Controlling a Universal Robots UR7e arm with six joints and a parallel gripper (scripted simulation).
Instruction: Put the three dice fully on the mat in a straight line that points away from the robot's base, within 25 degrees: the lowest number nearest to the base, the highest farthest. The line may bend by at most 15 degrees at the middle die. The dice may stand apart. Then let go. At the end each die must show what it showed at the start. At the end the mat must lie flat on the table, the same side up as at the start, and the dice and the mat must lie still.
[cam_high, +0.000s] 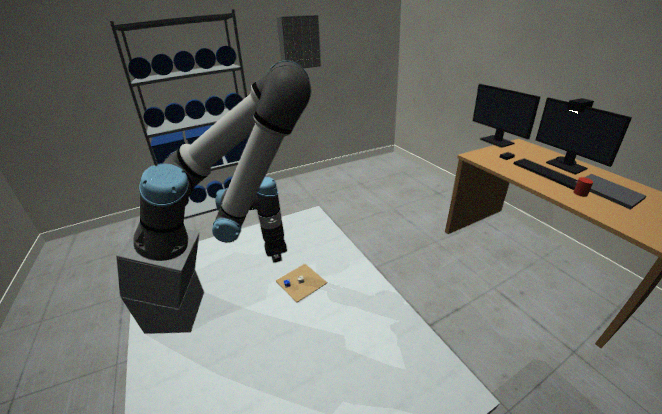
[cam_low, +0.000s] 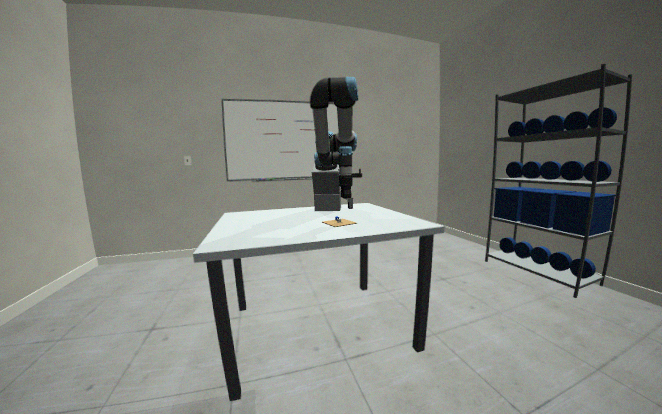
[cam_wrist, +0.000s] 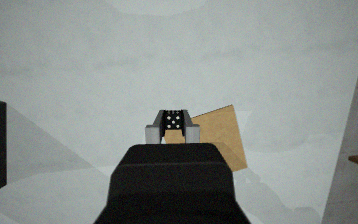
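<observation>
My hand is 7 cm short of the white die, 8 cm to the left of it and 7 cm above it. The rest, counted from my hand: tan mat: 7 cm ahead, 8 cm to the right, 8 cm below; then black die: 1 cm below; then blue die: 1 cm ahead, 8 cm to the right, 7 cm below.
</observation>
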